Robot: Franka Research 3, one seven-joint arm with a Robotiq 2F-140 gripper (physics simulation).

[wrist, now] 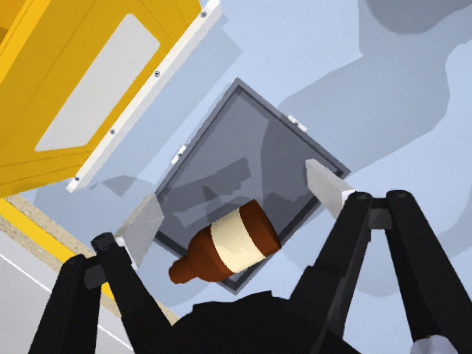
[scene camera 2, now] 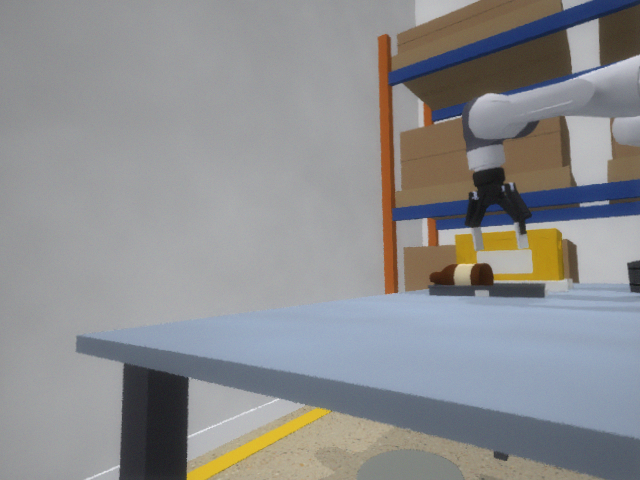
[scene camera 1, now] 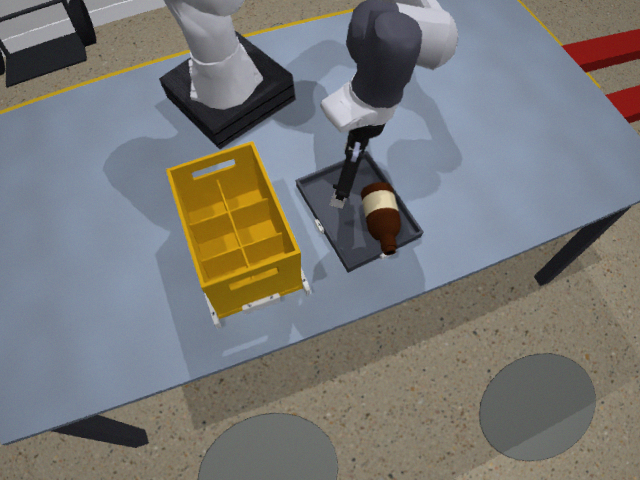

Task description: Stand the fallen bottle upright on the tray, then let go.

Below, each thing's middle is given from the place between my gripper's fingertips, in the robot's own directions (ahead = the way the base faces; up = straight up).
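Labels:
I can see the brown bottle (scene camera 1: pixel 382 217), and measured from it my hand is 8 cm short of it, 7 cm to the right of it and 7 cm above it.

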